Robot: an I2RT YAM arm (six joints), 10 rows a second.
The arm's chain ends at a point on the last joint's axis. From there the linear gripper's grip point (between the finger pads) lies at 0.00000 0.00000 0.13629 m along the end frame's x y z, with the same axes.
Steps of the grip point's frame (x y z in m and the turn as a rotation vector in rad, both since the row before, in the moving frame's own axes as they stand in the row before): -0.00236 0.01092 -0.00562 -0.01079 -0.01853 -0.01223; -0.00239 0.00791 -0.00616 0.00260 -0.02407 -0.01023; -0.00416 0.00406 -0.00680 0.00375 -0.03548 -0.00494; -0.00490 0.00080 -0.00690 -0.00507 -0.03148 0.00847; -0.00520 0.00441 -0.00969 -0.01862 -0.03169 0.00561; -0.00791 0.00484 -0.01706 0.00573 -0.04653 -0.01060; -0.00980 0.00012 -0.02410 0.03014 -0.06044 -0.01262; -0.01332 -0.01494 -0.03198 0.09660 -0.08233 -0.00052; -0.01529 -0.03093 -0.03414 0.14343 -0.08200 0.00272
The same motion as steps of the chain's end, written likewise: 0.00016 0.00943 -0.00559 -0.01079 -0.01853 -0.01223; 0.00089 0.00825 -0.00612 0.00260 -0.02407 -0.01023; 0.00068 0.00456 -0.00671 0.00375 -0.03548 -0.00494; -0.00061 0.00013 -0.00683 -0.00507 -0.03148 0.00847; -0.00087 0.00188 -0.00960 -0.01862 -0.03169 0.00561; -0.00157 0.00559 -0.01691 0.00573 -0.04653 -0.01060; -0.00154 0.00417 -0.02379 0.03014 -0.06044 -0.01262; -0.00213 -0.00181 -0.03088 0.09660 -0.08233 -0.00052; -0.00419 -0.01146 -0.03228 0.14343 -0.08200 0.00272
